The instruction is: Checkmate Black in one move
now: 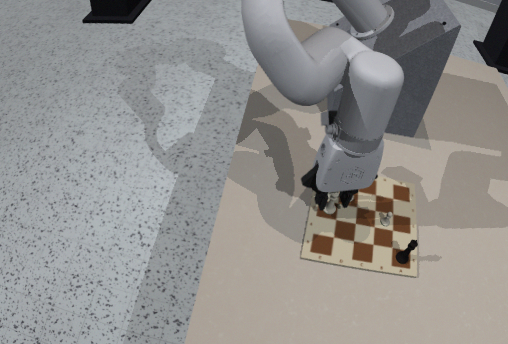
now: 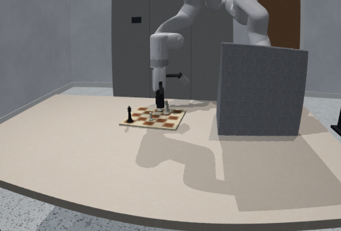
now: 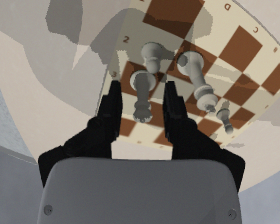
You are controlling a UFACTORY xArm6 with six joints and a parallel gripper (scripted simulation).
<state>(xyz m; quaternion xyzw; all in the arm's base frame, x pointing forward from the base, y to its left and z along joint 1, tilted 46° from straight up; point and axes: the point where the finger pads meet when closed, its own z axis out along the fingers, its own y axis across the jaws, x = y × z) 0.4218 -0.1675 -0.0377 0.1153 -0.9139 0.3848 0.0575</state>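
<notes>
The tall white piece lies 30 mm behind my hand, 40 mm to the left of it and 10 mm below it. Also, from my hand: chessboard 10 mm ahead, 70 mm to the left, 40 mm below; then black king 90 mm ahead, 140 mm to the left, 10 mm below.
</notes>
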